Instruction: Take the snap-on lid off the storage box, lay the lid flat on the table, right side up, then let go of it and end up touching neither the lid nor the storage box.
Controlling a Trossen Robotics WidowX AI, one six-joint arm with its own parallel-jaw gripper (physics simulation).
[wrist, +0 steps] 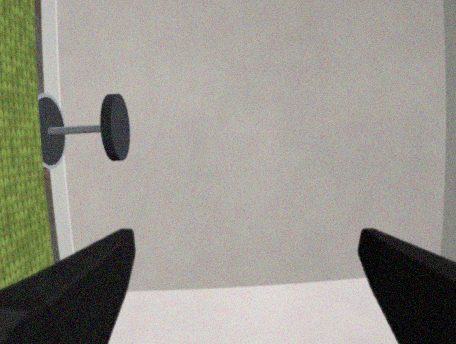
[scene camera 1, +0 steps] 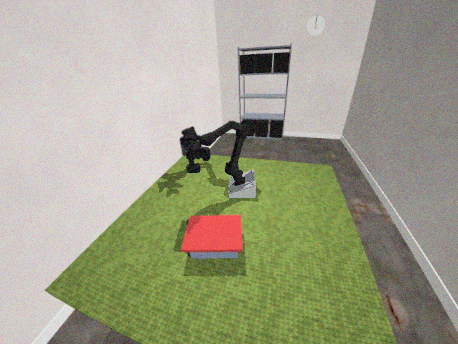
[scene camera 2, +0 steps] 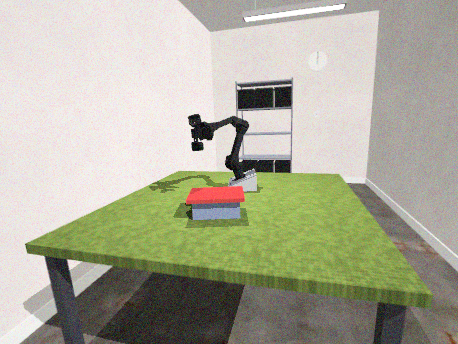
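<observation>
The red lid [scene camera 1: 214, 233] [scene camera 2: 216, 195] sits flat on top of the blue-grey storage box [scene camera 1: 214, 254] [scene camera 2: 216, 212] and overhangs its sides. The box stands upright on the green table [scene camera 1: 300, 225] [scene camera 2: 300, 235] [wrist: 17, 150], in front of the arm's base. My gripper [scene camera 1: 191, 156] [scene camera 2: 196, 133] [wrist: 249, 241] is open and empty. It is raised high above the table, behind and a little left of the box, apart from both lid and box. It is rolled so that one finger is above the other. Lid and box do not show in the wrist view.
The arm's pale base [scene camera 1: 243, 189] [scene camera 2: 245, 182] stands on the table behind the box. A shelf unit [scene camera 1: 265, 96] [scene camera 2: 264, 133] stands at the back wall. In the wrist view, a dark round stool [wrist: 116, 127] stands beyond the table edge, before a grey wall [wrist: 260, 125].
</observation>
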